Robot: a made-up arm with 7 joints.
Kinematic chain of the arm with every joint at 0, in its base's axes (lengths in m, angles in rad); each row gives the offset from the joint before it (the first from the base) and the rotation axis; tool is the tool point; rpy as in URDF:
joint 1: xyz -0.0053 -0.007 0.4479 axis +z
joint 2: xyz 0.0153 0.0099 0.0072 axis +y
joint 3: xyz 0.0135 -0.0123 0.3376 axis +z
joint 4: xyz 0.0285 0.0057 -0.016 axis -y
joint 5: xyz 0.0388 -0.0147 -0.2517 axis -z
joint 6: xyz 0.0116 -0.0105 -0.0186 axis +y
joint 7: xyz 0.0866 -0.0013 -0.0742 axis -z
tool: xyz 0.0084 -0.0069 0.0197 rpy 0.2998 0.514 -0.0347
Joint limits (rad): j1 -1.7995..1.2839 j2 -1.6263..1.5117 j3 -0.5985..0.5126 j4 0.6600..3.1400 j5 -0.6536..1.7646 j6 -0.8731..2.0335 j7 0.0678..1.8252
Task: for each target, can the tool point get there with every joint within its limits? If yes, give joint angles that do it. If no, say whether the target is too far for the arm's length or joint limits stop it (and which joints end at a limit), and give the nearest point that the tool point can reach.
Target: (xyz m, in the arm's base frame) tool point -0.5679 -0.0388 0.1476
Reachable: no: joint limits stop it (at a limit: joint 2, joint 3, joint 4, joint 7) | nearest point -0.5747 -0.0392 0.3004 | short by 0.153 m
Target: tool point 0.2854 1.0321 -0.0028
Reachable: no: too far | nearest point 0.1787 0.6382 0.2370 | short by 0.473 m
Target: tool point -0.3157 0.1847 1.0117
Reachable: yes | joints -0.9268 -0.9085 -0.4763 2.2069 -0.1417 0.3653 0.9345
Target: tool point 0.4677 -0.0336 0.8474
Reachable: yes | joints 0.0675 0.1640 0.0276 1.7862 0.7921 0.5519 0.7317
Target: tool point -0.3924 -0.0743 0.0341
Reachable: no: joint limits stop it (at a limit: joint 1, joint 2, joint 3, joint 7) | nearest point -0.2945 -0.1568 0.1555 | short by 0.176 m
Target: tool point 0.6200 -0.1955 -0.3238
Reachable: no: too far | nearest point 0.4607 -0.1475 0.0764 | short by 0.433 m
